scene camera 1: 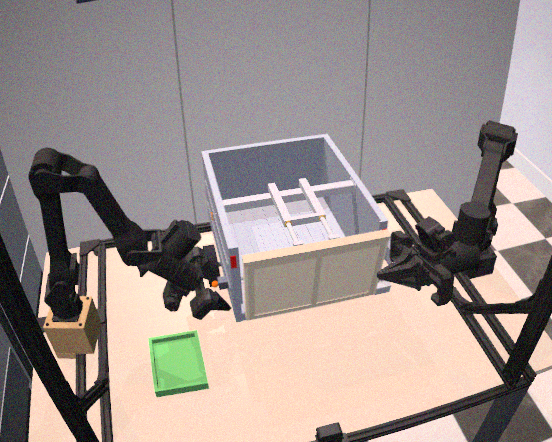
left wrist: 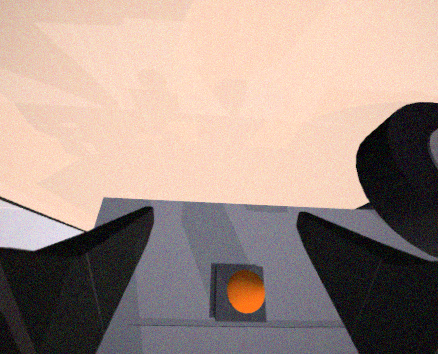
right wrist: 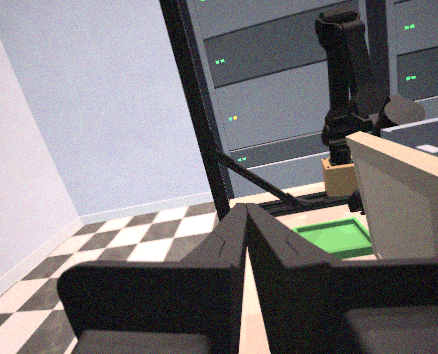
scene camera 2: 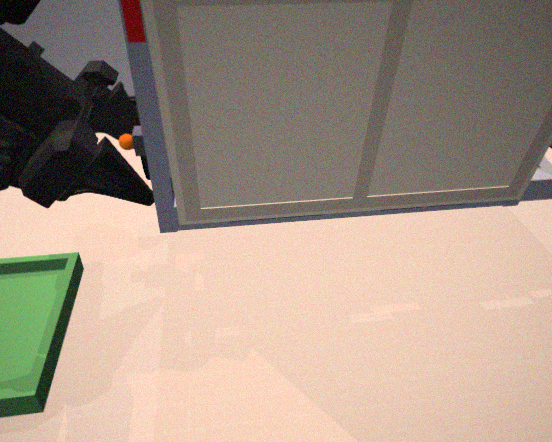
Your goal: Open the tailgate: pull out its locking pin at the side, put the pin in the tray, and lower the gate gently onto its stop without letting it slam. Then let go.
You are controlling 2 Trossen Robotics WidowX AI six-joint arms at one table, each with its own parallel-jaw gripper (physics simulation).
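Places are measured from the left arm's base along level axes (x back, y right, z up), in metres.
Pixels of known places: left gripper, fingertip midpoint: (scene camera 1: pixel 226 295) (left wrist: pixel 226 216); right gripper, fingertip midpoint: (scene camera 1: pixel 377 275) (right wrist: pixel 244 211); left arm's base at its link origin: (scene camera 1: pixel 67 311) (right wrist: pixel 340 161).
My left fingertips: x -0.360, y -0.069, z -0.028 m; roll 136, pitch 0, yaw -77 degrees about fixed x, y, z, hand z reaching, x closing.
Ahead of a thing's pixels: the offset from my left fingertips to its middle. "*": to the spot under its first point.
The beige tailgate (scene camera 1: pixel 287 286) (scene camera 2: pixel 280 110) (right wrist: pixel 402 210) stands upright across the near end of the grey truck bed. The locking pin's orange ball head @(dx +0.022, dy -0.001, dz +0.036 m) (scene camera 1: pixel 215 284) (scene camera 2: pixel 126 141) (left wrist: pixel 246 292) sticks out of a small dark block on the bed's side wall; its shaft is hidden. My left gripper (scene camera 1: pixel 221 281) (left wrist: pixel 226 216) is open at that side, its fingers either side of the pin head in the left wrist view, holding nothing. The green tray @(dx +0.113, dy +0.136, dz -0.070 m) (scene camera 1: pixel 182 389) (scene camera 2: pixel 30 403) (right wrist: pixel 350 250) lies empty in scene camera 1. My right gripper (scene camera 1: pixel 381 275) (right wrist: pixel 244 211) is shut and empty, beside the tailgate's right edge.
The truck bed @(* dx -0.006, dy -0.018, dz +0.199 m) (scene camera 1: pixel 221 220) has a red light @(* dx -0.029, dy +0.073, dz +0.164 m) (scene camera 1: pixel 233 262) (scene camera 2: pixel 133 21) on its near left corner post. Pale bars @(* dx -0.128, dy -0.053, dz +0.207 m) (scene camera 1: pixel 280 204) lie inside it. A wooden block (scene camera 1: pixel 73 337) (right wrist: pixel 340 179) stands under the left arm's base. A black frame (scene camera 1: pixel 425 413) edges the table.
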